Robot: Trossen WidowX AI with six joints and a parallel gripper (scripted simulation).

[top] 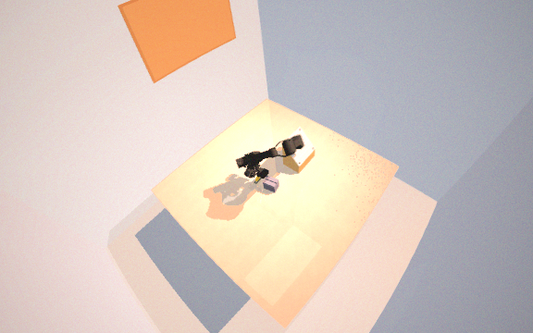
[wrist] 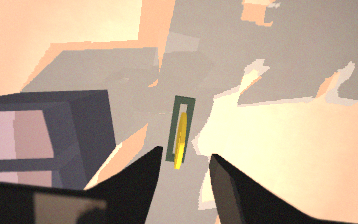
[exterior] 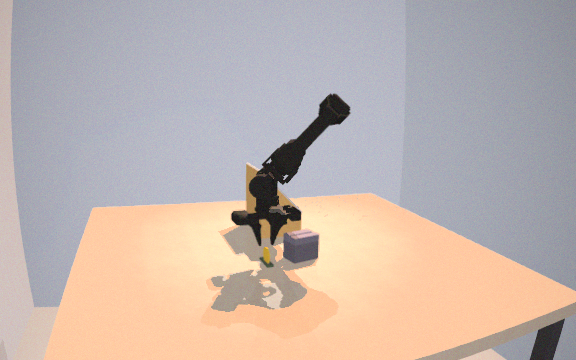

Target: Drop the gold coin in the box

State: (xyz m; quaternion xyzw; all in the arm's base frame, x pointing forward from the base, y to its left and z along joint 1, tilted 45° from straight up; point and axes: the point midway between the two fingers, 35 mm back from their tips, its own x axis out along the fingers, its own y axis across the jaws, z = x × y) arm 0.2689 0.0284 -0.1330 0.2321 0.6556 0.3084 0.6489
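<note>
The gold coin is 30 mm below my gripper tip.
</note>
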